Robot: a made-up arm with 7 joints. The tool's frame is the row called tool. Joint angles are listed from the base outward. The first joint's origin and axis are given. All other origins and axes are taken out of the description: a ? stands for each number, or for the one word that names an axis. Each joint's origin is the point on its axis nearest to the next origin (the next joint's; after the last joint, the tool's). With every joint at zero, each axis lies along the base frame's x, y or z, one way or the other. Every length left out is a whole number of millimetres.
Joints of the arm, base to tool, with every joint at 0 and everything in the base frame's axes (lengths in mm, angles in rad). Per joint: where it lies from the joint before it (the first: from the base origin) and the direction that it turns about. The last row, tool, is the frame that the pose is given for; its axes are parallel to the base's.
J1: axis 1 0 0 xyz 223 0 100
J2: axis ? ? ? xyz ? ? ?
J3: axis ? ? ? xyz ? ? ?
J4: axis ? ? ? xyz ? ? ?
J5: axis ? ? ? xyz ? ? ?
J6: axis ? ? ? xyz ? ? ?
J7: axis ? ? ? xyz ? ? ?
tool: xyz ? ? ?
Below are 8 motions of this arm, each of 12 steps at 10 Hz.
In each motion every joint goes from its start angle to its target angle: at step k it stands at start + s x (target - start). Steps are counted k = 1, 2, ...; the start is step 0. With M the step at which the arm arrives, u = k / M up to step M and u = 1 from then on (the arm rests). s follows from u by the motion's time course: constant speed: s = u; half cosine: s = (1 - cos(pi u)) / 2; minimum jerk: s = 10 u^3 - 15 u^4 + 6 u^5.
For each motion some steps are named. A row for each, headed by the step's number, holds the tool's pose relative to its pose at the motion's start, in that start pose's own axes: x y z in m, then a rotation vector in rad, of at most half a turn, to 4 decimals.
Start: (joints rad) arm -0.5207 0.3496 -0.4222 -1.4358 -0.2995 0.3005 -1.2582
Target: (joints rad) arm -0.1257 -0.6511 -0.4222 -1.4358 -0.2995 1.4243 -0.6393
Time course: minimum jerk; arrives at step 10
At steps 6, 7, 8, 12:
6: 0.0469 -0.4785 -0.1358 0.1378 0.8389 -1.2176
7: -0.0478 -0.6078 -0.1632 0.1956 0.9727 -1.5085
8: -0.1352 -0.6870 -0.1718 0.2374 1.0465 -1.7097
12: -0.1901 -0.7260 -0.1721 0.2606 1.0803 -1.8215

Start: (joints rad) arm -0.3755 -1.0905 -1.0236 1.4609 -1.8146 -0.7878 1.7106
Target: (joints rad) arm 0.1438 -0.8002 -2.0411 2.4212 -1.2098 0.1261 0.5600
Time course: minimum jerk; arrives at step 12
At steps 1, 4, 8, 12:
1: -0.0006 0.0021 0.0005 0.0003 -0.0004 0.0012
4: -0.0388 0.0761 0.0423 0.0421 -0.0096 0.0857
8: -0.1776 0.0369 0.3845 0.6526 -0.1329 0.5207
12: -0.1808 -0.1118 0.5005 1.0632 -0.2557 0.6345

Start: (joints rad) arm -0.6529 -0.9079 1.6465 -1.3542 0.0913 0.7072 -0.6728
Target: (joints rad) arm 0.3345 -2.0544 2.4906 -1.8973 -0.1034 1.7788 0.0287
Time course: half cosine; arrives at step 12
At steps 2, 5, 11, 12:
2: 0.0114 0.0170 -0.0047 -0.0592 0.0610 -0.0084
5: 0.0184 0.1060 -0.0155 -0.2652 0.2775 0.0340
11: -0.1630 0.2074 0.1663 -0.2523 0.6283 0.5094
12: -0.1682 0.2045 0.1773 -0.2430 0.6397 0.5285

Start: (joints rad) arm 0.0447 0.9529 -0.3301 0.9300 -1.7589 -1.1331 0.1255
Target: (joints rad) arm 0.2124 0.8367 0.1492 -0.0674 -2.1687 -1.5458 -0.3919
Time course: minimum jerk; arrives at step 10
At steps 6, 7, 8, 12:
6: 0.2013 -0.3023 0.1023 0.2597 -0.3856 -0.4499
7: 0.2408 -0.3857 0.1105 0.3348 -0.4115 -0.5428
8: 0.2669 -0.4428 0.1097 0.3880 -0.4170 -0.6017
12: 0.2811 -0.4738 0.1067 0.4179 -0.4159 -0.6323

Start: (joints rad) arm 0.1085 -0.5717 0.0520 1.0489 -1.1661 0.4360 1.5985
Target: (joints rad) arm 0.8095 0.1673 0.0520 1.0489 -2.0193 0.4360 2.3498
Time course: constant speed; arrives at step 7
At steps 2, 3, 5, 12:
2: 0.1782 -0.0487 0.2184 0.3224 0.3408 -0.1160
3: 0.2772 -0.0977 0.2947 0.4803 0.5054 -0.1641
5: 0.4745 -0.2233 0.3734 0.7876 0.8166 -0.2456
12: 0.6464 -0.3574 0.3606 1.0805 1.0964 -0.3131

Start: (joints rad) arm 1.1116 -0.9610 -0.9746 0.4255 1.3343 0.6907 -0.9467
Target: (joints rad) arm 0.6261 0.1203 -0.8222 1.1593 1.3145 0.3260 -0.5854
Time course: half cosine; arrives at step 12
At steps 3, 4, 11, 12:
3: -0.0337 0.0238 -0.1012 -0.0331 0.1310 0.1100
4: -0.0620 0.0323 -0.1710 -0.0565 0.2245 0.1801
11: -0.3085 -0.0790 -0.5755 -0.2246 0.8776 0.4677
12: -0.3145 -0.0845 -0.5825 -0.2287 0.8919 0.4696

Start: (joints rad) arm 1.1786 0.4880 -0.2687 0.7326 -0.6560 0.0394 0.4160
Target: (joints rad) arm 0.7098 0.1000 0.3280 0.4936 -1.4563 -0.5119 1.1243
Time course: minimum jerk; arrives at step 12
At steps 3, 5, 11, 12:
3: 0.0393 -0.0116 -0.0041 -0.0142 -0.0125 -0.1099
5: 0.1242 -0.0640 0.0105 0.0075 -0.0345 -0.3715
11: 0.1633 -0.3293 0.1569 0.4464 -0.0662 -0.9048
12: 0.1621 -0.3316 0.1581 0.4517 -0.0664 -0.9070

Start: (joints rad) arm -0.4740 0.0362 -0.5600 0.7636 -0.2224 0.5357 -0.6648
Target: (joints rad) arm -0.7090 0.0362 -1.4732 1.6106 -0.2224 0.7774 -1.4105
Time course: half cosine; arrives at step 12
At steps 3, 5, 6, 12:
3: 0.0973 -0.0213 -0.0389 -0.0123 -0.0866 -0.1841
5: 0.2328 -0.0915 -0.0893 -0.0658 -0.2636 -0.4714
6: 0.2989 -0.1501 -0.1090 -0.1147 -0.3879 -0.6366
12: 0.4284 -0.4421 -0.0936 -0.4100 -0.9894 -1.2431

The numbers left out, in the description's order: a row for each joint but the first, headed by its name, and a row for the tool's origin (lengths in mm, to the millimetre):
J2: axis 0 0 1, xyz 0 42 3
J3: axis 0 -1 0, xyz 223 -110 0
J4: axis 1 0 0, xyz 20 0 321
J5: axis 0 0 1, xyz 0 -176 -7
J6: axis 1 0 0, xyz 39 38 0
J7: axis 0 1 0, xyz 0 540 70
tool: xyz -15 0 63

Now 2 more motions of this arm.
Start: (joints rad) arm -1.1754 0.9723 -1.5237 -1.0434 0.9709 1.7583 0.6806
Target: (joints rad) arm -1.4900 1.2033 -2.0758 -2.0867 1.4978 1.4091 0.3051
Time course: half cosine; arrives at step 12
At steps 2, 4, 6, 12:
2: 0.0670 0.0197 0.0412 0.0322 0.0357 -0.1064
4: 0.2545 0.0337 0.1367 0.1056 0.1591 -0.3866
6: 0.4947 -0.0251 0.2104 0.1727 0.3862 -0.7365
12: 0.7963 -0.2566 0.1493 0.2071 1.0154 -1.2729

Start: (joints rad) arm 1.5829 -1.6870 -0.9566 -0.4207 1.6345 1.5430 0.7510
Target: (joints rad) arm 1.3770 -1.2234 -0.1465 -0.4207 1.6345 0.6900 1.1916
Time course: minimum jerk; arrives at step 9
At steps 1, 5, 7, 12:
1: 0.0143 0.0045 -0.0079 -0.0123 0.0035 -0.0184
5: 0.6959 -0.2054 -0.3821 -0.5378 0.2466 -1.0411
7: 0.8491 -0.5828 -0.4897 -0.7383 0.3846 -1.6452
12: 0.8518 -0.6808 -0.4994 -0.7785 0.4127 -1.7934

